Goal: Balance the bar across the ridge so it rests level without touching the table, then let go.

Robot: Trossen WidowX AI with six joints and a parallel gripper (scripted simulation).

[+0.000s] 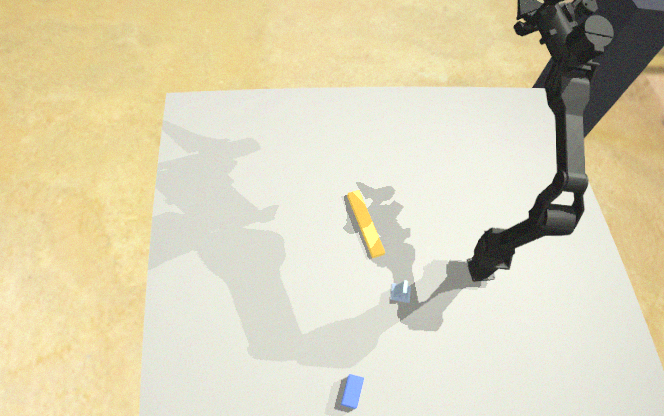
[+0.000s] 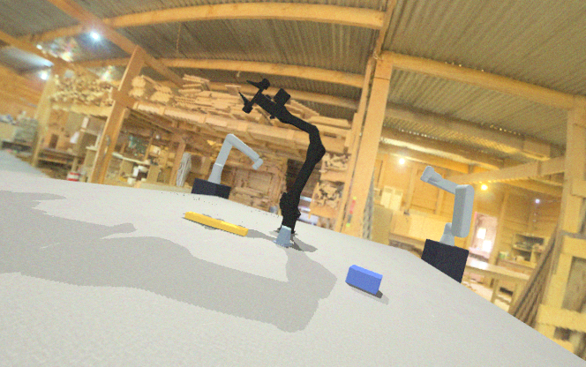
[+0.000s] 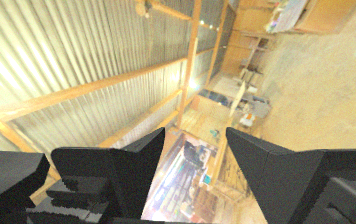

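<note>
My gripper tip is 59 cm above the bar, 27 cm short of it and 24 cm to the right of it. Also, from my gripper tip: blue block (66 cm to the left, 58 cm below, 36 cm ahead).
</note>
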